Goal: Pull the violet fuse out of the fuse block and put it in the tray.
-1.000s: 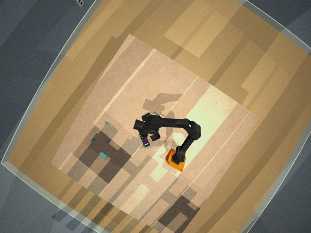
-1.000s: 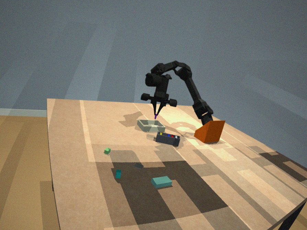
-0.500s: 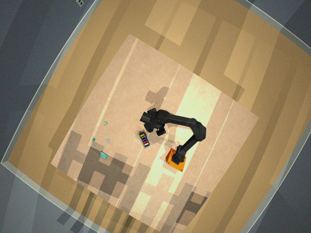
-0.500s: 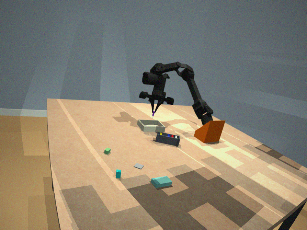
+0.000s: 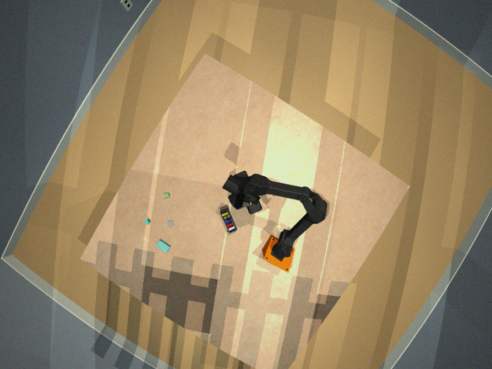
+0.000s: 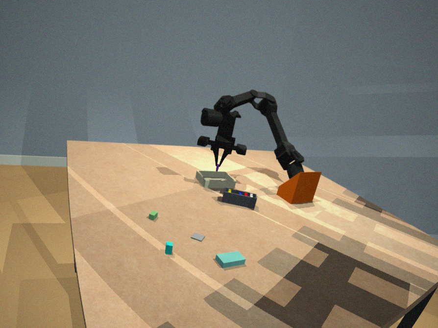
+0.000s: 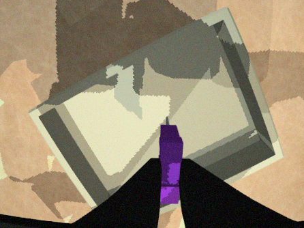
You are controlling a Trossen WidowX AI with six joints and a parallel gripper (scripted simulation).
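Right now the violet fuse is 1 cm below my gripper tip. From my gripper tip the other things lie so: green cube 32 cm ahead, 26 cm to the left, 6 cm below; then flat grey tile 37 cm to the left, 23 cm ahead, 7 cm below.
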